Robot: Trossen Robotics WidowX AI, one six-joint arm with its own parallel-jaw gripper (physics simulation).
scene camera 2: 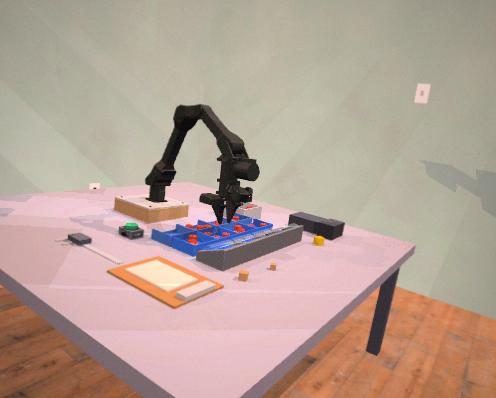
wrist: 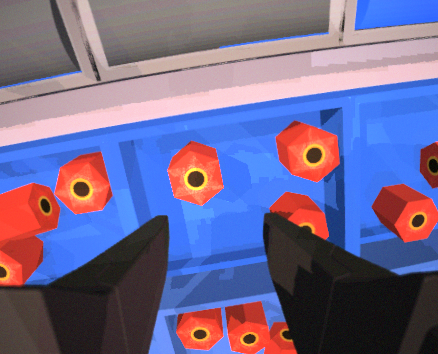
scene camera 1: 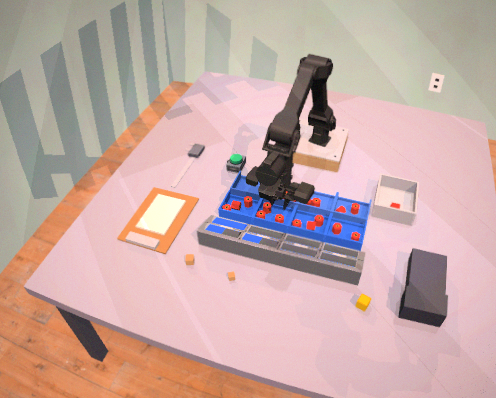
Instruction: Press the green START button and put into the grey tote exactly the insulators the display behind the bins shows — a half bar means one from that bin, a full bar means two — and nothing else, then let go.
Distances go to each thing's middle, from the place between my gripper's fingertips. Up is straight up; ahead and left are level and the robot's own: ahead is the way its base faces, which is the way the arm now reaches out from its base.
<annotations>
My gripper is now 240 mm past the grey tote (scene camera 1: 390, 189), 300 mm to the right of it and 40 mm above it. Also, from my hand: dark box (scene camera 1: 424, 300) 40 mm ahead, 460 mm to the left, 40 mm below.
</annotations>
